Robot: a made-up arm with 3 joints. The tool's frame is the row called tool.
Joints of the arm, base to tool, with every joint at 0 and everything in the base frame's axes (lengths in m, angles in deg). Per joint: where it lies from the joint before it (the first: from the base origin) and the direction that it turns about. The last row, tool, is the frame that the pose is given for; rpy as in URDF.
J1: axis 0 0 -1 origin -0.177 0.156 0.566
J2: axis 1 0 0 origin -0.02 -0.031 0.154
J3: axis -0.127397 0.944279 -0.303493 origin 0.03 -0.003 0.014
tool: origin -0.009 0.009 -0.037 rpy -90 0 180
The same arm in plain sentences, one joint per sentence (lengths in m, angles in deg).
The arm has three revolute joints in a row. What follows holds with every joint at zero, and every direction is one of the base frame's. The first joint is mounted 0.177 m along -x and 0.156 m along +y and 0.566 m along +z from the base frame's origin and rotates about -z. The second joint is mounted 0.02 m along -x and 0.031 m along -y and 0.154 m along +z from the first joint and rotates about +x. The third joint is mounted 0.03 m along +x and 0.003 m along -y and 0.014 m along +z from the second joint and rotates about the direction (-0.127397, 0.944279, -0.303493). The tool frame, which is the frame that the pose is given for, is mounted 0.009 m along -x and 0.009 m along +y and 0.037 m along -z from the third joint; its axes are the base frame's turned by roll -90, pitch 0 and yaw 180 deg (as in URDF: about the fixed x, then y, then z).
